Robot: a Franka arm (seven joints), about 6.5 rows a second.
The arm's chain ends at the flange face. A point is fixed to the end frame.
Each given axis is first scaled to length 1.
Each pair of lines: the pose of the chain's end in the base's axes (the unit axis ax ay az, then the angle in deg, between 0 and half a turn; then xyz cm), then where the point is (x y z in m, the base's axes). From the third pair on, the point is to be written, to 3 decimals.
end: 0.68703 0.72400 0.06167 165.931 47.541 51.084 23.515
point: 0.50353 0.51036 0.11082
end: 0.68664 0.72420 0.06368 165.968 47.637 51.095 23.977
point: 0.50477 0.51091 0.11550
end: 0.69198 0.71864 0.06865 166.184 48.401 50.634 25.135
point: 0.513 0.507 0.127
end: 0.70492 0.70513 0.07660 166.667 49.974 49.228 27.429
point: 0.530 0.495 0.150
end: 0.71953 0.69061 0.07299 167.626 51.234 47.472 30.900
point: 0.540 0.478 0.185
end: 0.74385 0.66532 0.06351 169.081 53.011 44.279 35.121
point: 0.555 0.446 0.226
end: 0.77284 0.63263 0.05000 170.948 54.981 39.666 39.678
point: 0.570 0.400 0.271
